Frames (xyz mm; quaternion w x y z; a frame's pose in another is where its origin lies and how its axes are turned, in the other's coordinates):
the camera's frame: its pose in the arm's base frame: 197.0 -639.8 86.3 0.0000 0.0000 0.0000 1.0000
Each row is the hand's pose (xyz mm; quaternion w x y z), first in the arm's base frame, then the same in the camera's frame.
Working: the arm's base frame: its pose in the camera's frame: 197.0 -639.8 -86.3 0.0000 0.0000 0.0000 1.0000

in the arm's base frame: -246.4 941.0 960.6 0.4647 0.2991 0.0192 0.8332
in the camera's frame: 443.4 -1580.8 874.3 0.8332 0.0192 -0.2991 -0.4647
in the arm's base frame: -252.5 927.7 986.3 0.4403 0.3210 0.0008 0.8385
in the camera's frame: 449.5 -1567.5 900.0 0.8385 0.0008 -0.3210 -0.4403
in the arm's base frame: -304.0 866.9 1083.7 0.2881 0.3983 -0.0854 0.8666
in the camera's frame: 501.0 -1506.7 997.4 0.8666 -0.0854 -0.3983 -0.2881
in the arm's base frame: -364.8 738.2 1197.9 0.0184 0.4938 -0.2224 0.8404
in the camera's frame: 561.8 -1378.0 1111.6 0.8404 -0.2224 -0.4938 -0.0184
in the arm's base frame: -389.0 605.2 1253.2 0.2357 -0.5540 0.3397 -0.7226
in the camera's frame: 586.0 -1245.0 1166.9 0.7226 -0.3397 -0.5540 0.2357
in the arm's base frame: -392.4 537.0 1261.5 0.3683 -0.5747 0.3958 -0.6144
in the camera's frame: 589.4 -1176.8 1175.2 0.6144 -0.3958 -0.5747 0.3683
